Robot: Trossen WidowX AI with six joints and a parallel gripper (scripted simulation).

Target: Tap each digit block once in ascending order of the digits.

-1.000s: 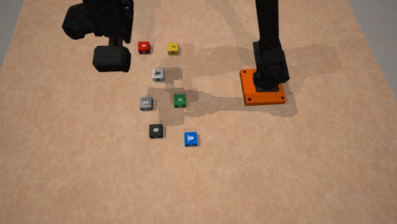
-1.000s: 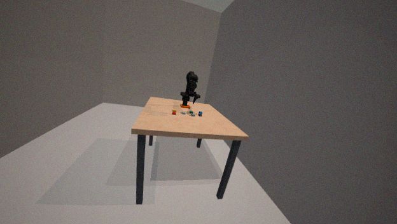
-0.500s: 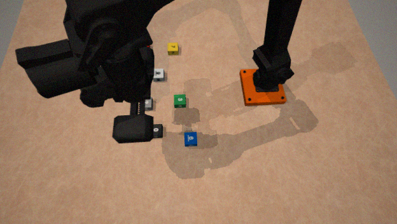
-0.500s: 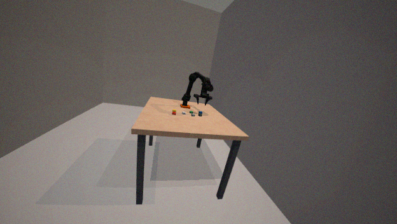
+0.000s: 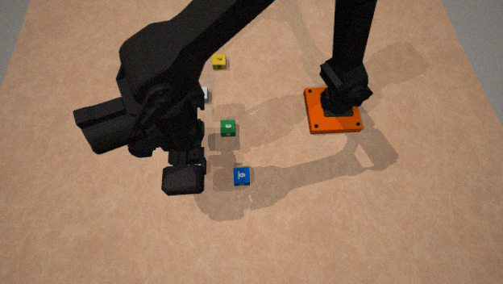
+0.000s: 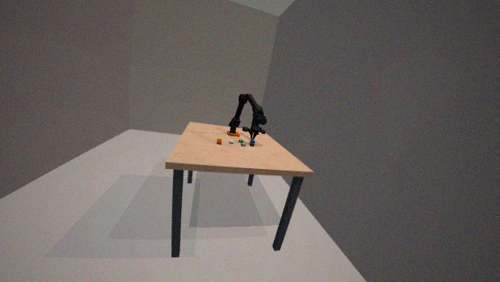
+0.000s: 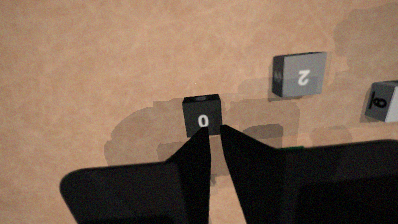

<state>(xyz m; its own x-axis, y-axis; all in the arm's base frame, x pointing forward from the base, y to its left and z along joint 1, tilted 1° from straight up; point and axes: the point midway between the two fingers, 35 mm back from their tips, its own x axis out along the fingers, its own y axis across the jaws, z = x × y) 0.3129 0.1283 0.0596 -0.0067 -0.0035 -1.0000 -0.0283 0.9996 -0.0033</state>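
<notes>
Now: the black block 40 mm below my gripper tip and 10 mm to the left of it. From my gripper tip the other things lie so: grey block (70 mm to the right, 40 mm below, 30 mm ahead); then green block (80 mm to the right, 70 mm behind, 40 mm below); then blue block (90 mm behind, 40 mm below, 30 mm to the left).
</notes>
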